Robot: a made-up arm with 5 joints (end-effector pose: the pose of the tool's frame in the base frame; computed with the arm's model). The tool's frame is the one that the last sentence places.
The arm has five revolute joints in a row. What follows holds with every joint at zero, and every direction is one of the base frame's. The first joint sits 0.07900 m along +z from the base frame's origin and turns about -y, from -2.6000 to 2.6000 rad. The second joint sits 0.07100 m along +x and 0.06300 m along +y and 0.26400 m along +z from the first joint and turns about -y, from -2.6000 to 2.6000 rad. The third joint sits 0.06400 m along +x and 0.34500 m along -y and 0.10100 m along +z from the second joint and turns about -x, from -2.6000 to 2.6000 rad. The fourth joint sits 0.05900 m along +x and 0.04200 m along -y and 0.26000 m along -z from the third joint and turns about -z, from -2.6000 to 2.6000 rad. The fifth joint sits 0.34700 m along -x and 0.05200 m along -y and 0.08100 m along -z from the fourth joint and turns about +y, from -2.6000 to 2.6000 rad. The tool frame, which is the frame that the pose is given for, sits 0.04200 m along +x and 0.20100 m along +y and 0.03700 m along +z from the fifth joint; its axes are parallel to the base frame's.
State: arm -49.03 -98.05 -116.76 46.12 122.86
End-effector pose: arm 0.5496 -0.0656 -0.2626 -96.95 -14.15 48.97
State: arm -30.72 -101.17 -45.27 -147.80 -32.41
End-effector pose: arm -0.2780 -0.3205 0.2595 126.65 -6.19 2.18
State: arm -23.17 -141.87 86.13 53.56 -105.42
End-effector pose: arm 0.0876 -0.5671 0.5643 25.46 7.26 84.01
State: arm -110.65 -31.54 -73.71 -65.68 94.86
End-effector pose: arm 0.1729 0.0137 0.2143 -111.93 -131.35 -34.36
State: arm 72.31 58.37 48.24 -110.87 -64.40
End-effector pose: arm -0.4803 -0.7849 0.1604 -93.62 -86.27 77.77
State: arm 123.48 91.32 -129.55 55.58 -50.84
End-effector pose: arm 0.0073 -0.2725 -0.4762 53.71 -98.09 133.19
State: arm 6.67 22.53 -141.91 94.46 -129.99
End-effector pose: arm 0.0226 -0.3503 1.0010 28.42 -11.72 -81.89
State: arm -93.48 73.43 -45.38 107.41 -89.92
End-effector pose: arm 0.6471 0.1273 -0.0535 -62.83 -7.61 -80.66
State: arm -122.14 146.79 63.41 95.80 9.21
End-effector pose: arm 0.5657 -0.4524 -0.2265 -21.12 -63.80 -97.35
